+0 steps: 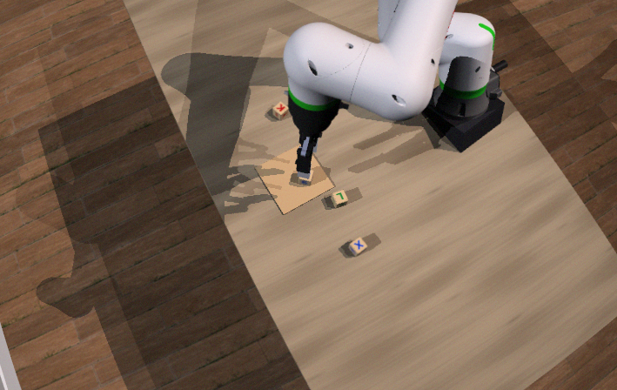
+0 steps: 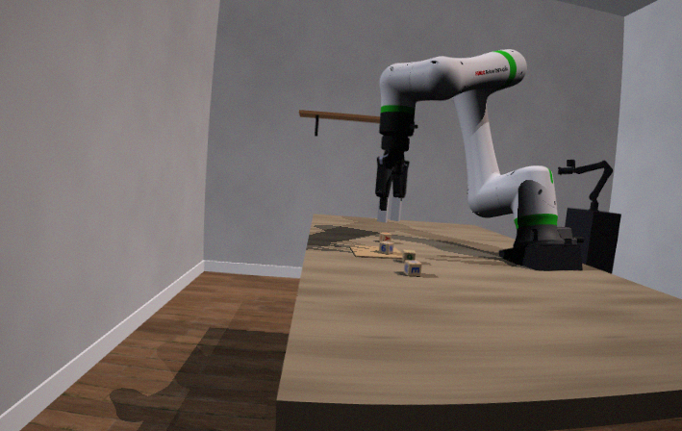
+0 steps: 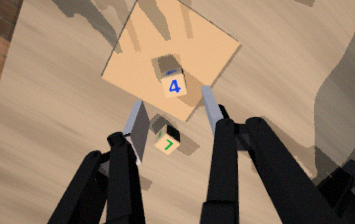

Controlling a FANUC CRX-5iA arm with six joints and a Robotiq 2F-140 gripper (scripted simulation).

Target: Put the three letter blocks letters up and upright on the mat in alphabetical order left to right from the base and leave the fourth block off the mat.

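My gripper is now 100 mm above the 4 block. Round my hand: red K block 50 mm behind, 190 mm to the right, 110 mm below; then L block 40 mm behind, 90 mm to the left, 110 mm below; then tan mat 20 mm ahead, 20 mm to the right, 120 mm below.
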